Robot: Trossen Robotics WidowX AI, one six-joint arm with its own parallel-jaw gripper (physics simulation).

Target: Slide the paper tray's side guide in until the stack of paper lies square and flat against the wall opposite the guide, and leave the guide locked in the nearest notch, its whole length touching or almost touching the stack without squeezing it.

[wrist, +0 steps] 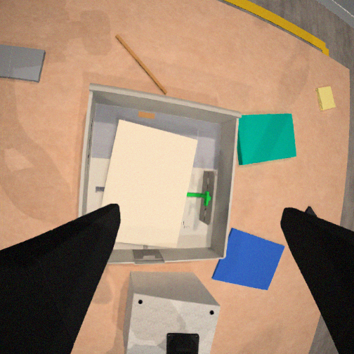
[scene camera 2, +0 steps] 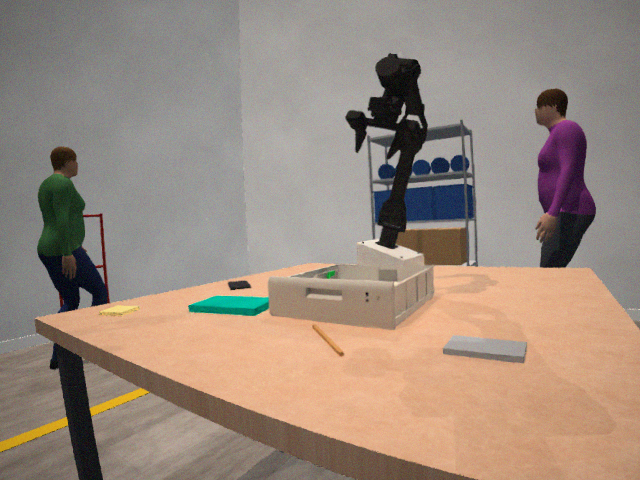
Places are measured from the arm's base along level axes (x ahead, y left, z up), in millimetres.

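Where they show: gripper, fingertip midpoint: [scene camera 2: 371, 155]; arm's base at its link origin: [scene camera 2: 386, 245].
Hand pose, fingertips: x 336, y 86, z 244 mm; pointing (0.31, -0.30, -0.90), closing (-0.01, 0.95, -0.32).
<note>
Things, the pixels of their top centre, and the offset from my fingertips.
- beige paper tray at its top centre: [scene camera 2: 357, 268] 277 mm down, 2 mm ahead, 51 mm right
- teal block at its top centre: [scene camera 2: 233, 301] 355 mm down, 125 mm ahead, 359 mm right
- pencil-like stick at its top centre: [scene camera 2: 326, 336] 366 mm down, 266 mm ahead, 4 mm right
- grey slab at its top centre: [scene camera 2: 485, 345] 362 mm down, 241 mm ahead, 269 mm left
- yellow pad at its top centre: [scene camera 2: 119, 308] 361 mm down, 296 mm ahead, 629 mm right
- black item at its top centre: [scene camera 2: 238, 283] 364 mm down, 154 mm back, 589 mm right
The beige paper tray [scene camera 2: 330, 311] [wrist: 234, 150] stands on the table. In the wrist view, a cream stack of paper [wrist: 152, 180] lies turned askew inside it. The grey side guide [wrist: 206, 216] stands near the tray's right wall, with a gap between it and the stack that is wider toward the lower end. Its green tab [scene camera 2: 330, 274] [wrist: 207, 198] also shows. The left wall [wrist: 85, 155] is opposite the guide; the stack's left edge slants relative to it, and its lower left part is hidden behind a finger. My gripper [scene camera 2: 373, 153] [wrist: 201, 214] is open and empty, high above the tray.
A teal block [scene camera 2: 230, 304] [wrist: 267, 139] and a blue block [wrist: 250, 259] lie beside the tray. A pencil-like stick [scene camera 2: 327, 339] [wrist: 141, 64], grey slab [scene camera 2: 484, 348] [wrist: 22, 63], yellow pad [scene camera 2: 119, 310] [wrist: 326, 98] and black item [scene camera 2: 239, 284] lie farther out. The robot's base [scene camera 2: 390, 258] [wrist: 170, 312] stands behind the tray.
</note>
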